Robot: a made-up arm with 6 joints.
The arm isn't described. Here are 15 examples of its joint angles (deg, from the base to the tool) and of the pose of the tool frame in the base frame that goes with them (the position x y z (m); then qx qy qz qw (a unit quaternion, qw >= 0)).
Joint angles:
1: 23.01 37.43 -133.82 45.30 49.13 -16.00
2: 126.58 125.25 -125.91 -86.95 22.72 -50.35
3: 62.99 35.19 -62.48 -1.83 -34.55 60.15
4: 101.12 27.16 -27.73 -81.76 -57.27 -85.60
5: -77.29 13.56 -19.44 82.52 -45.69 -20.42
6: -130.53 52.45 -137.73 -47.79 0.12 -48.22
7: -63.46 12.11 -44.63 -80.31 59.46 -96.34
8: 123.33 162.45 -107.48 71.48 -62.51 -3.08
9: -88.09 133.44 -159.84 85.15 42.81 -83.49
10: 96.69 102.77 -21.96 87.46 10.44 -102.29
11: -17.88 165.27 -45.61 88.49 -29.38 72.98
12: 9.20 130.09 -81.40 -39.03 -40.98 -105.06
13: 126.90 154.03 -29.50 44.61 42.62 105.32
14: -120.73 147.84 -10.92 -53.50 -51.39 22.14
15: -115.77 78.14 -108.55 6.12 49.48 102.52
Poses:
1: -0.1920 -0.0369 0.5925 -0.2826 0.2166 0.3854 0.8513
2: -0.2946 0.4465 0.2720 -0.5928 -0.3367 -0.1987 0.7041
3: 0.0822 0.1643 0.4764 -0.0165 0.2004 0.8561 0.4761
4: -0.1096 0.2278 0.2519 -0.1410 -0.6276 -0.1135 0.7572
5: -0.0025 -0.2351 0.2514 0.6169 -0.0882 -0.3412 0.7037
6: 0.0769 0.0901 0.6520 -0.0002 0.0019 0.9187 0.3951
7: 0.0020 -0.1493 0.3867 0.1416 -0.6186 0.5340 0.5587
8: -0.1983 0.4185 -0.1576 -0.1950 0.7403 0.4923 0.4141
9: 0.0673 -0.4661 0.4177 0.1157 0.5657 -0.4159 0.7026
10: -0.0364 0.1913 -0.1686 -0.8237 0.5470 0.1461 0.0308
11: 0.0135 -0.0437 -0.2965 0.9461 0.0595 -0.2674 0.1728
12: 0.4605 0.1065 -0.0408 -0.7540 0.0899 -0.4933 0.4243
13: -0.0040 -0.0552 -0.2220 0.2304 0.8051 -0.5082 0.2009
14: 0.0716 0.0267 -0.1943 0.7453 0.5762 0.1576 0.2962
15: -0.1377 -0.2995 0.4574 0.7430 -0.2604 -0.0179 0.6163
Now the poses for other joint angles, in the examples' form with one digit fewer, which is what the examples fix.
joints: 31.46 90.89 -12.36 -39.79 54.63 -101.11
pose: 0.125 0.029 -0.138 0.925 -0.104 -0.013 0.365
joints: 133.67 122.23 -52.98 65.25 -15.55 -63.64
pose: -0.215 0.252 -0.158 -0.860 0.412 0.210 0.216
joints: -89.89 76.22 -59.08 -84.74 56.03 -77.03
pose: -0.062 -0.372 0.189 0.181 -0.750 0.210 0.600
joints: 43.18 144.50 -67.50 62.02 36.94 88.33
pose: 0.183 0.227 -0.233 -0.747 -0.605 0.031 0.275
